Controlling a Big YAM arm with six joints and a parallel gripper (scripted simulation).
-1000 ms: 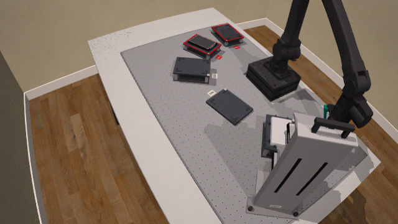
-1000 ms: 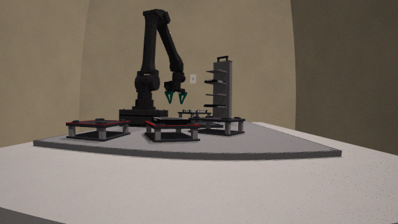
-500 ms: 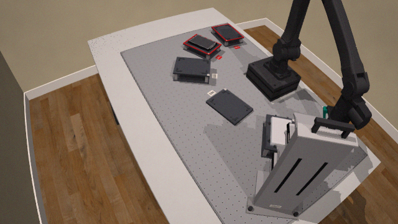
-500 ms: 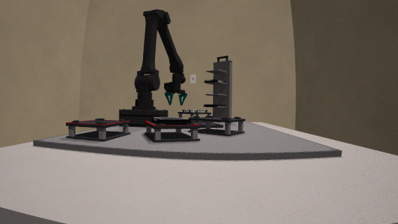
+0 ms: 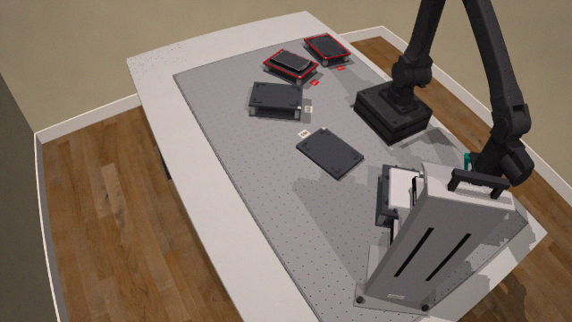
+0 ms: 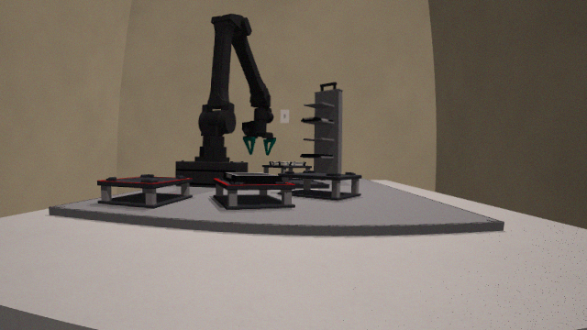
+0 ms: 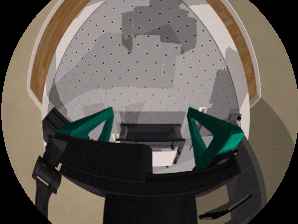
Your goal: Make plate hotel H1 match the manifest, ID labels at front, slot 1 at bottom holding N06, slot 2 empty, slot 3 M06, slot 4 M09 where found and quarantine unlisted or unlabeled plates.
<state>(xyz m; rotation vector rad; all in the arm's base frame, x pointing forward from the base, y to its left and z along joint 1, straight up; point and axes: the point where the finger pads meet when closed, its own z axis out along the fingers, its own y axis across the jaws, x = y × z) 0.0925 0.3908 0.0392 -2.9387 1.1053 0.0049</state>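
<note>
Right now the white plate is 130 mm ahead of my hand, 110 mm to the right of it and 40 mm below it. From my hand the other things lie so: H1 deck label: 150 mm ahead, 110 mm below, 50 mm to the left; plate hotel H1: 310 mm ahead, 90 mm to the left, 90 mm above; red-rimmed quarantine nest: 800 mm to the right, 100 mm behind, 70 mm below.
</note>
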